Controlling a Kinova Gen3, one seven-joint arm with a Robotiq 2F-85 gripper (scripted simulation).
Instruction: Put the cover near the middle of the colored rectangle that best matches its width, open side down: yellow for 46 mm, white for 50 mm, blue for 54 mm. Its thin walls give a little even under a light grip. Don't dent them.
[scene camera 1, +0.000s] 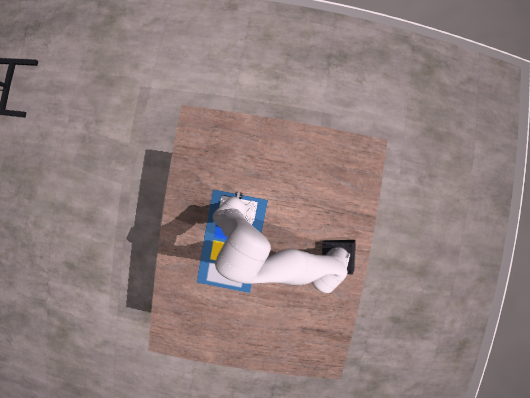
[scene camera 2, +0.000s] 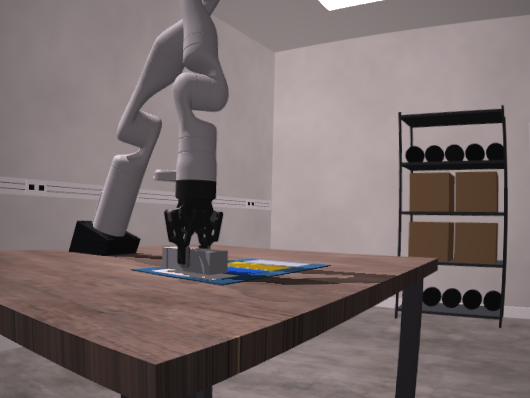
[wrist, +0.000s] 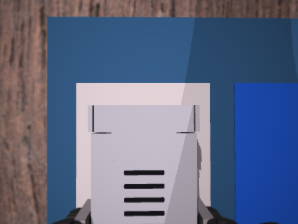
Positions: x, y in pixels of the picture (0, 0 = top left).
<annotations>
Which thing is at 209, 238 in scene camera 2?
The gripper.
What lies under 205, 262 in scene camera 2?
A cover.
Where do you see a dark blue mat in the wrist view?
221, 51
</annotations>
